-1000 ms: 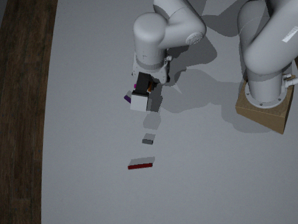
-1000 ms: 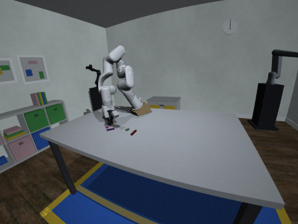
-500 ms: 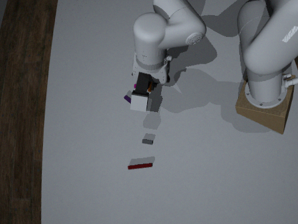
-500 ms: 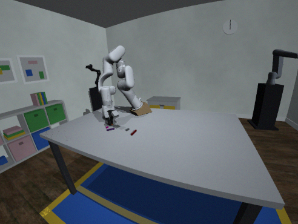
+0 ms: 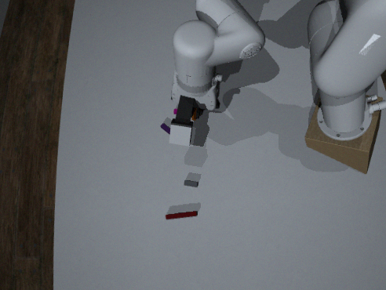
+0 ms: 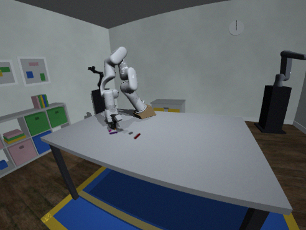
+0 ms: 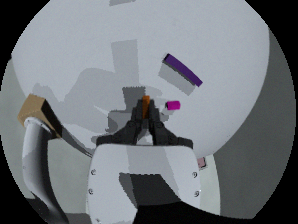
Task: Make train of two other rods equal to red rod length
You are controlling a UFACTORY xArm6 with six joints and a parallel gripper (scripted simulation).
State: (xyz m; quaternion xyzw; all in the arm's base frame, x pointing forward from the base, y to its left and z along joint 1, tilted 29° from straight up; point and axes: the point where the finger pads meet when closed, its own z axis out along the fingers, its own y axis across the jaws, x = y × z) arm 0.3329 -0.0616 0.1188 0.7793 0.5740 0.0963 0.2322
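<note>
The orange rod is 20 mm below my hand. The rest, counted from my hand: red rod 250 mm to the left, 70 mm ahead, 20 mm below; then magenta rod 40 mm ahead, 20 mm below, 10 mm to the right; then purple rod 70 mm ahead, 40 mm to the left, 20 mm below.
</note>
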